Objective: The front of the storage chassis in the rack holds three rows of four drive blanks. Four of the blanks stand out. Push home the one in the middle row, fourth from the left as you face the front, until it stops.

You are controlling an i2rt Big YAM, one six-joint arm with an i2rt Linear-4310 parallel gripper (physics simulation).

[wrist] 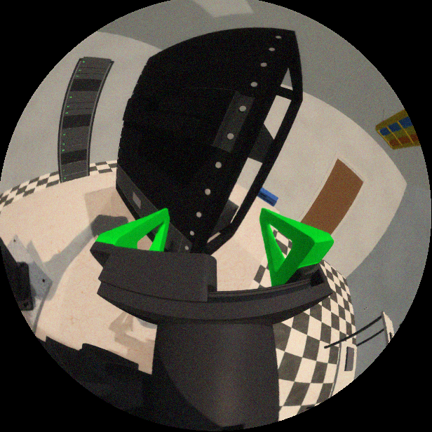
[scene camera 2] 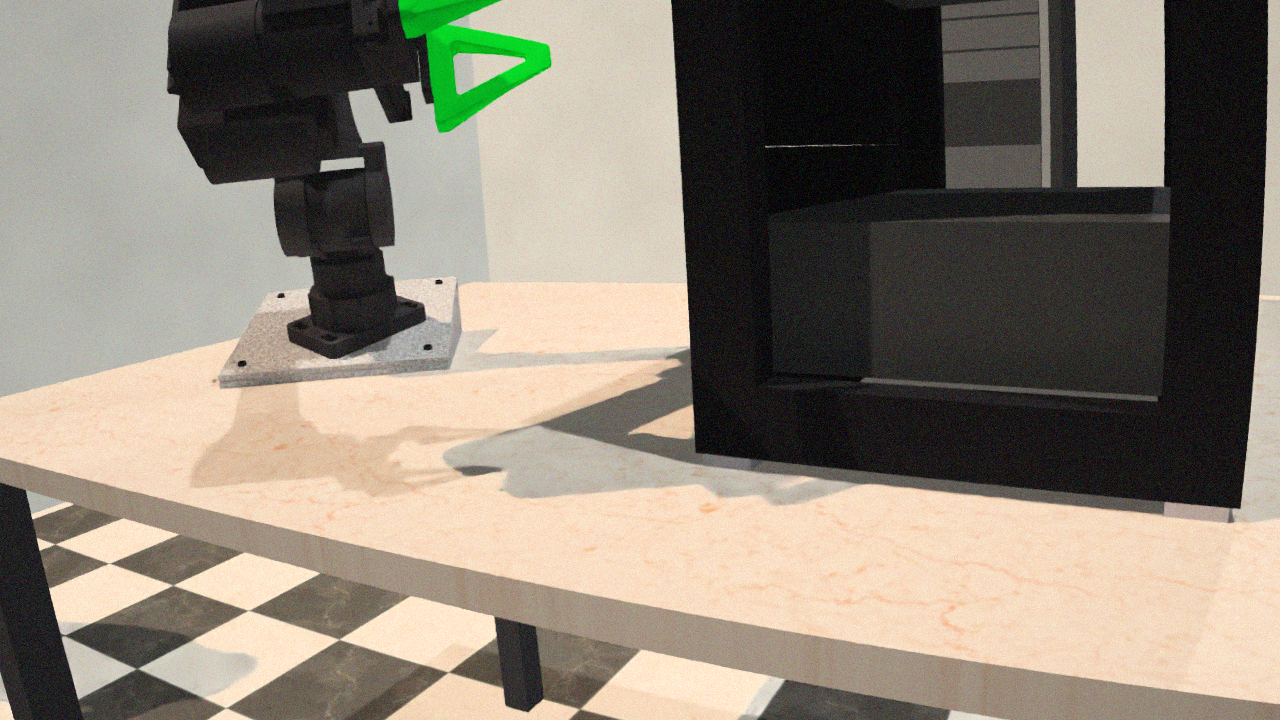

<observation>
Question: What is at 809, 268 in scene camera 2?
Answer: A black rack.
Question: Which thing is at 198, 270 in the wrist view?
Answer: My gripper.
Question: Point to a black rack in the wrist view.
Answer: At 197, 112
</observation>
